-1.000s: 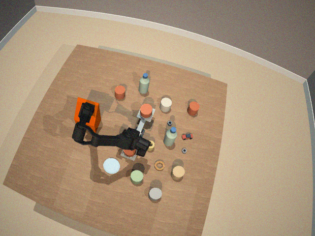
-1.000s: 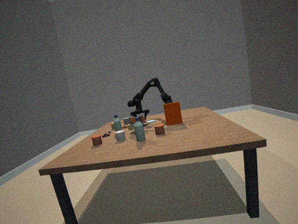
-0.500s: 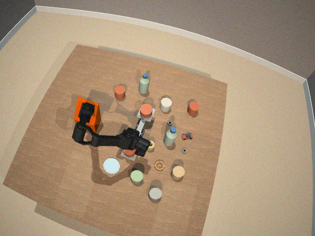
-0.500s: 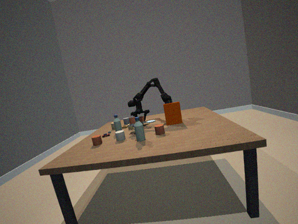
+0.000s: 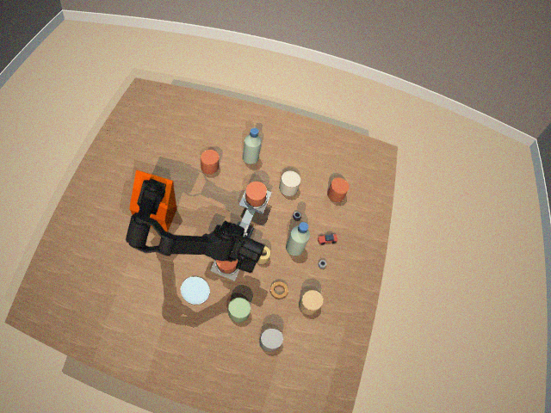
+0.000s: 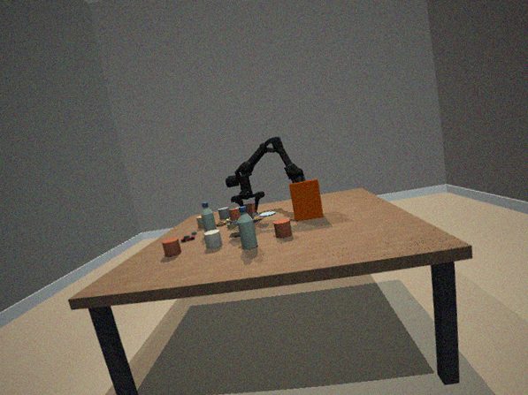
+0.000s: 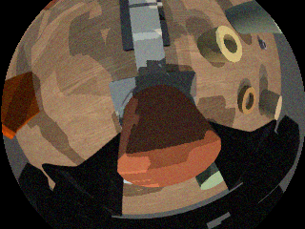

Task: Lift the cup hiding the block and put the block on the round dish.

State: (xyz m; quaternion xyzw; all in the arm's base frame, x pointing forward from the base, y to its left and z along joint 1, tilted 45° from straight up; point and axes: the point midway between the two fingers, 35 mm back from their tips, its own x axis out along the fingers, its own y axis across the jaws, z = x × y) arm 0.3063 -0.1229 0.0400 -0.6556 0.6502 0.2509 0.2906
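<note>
Right now my gripper tip is 12 cm to the left of the round pale blue dish, 7 cm past it and 5 cm above it. The rest, counted from my gripper tip: cup: 2 cm to the right, 1 cm above; then balance: 14 cm to the left, 3 cm below, 1 cm ahead; then balance beam: 14 cm to the left, 2 cm below, 1 cm ahead.
</note>
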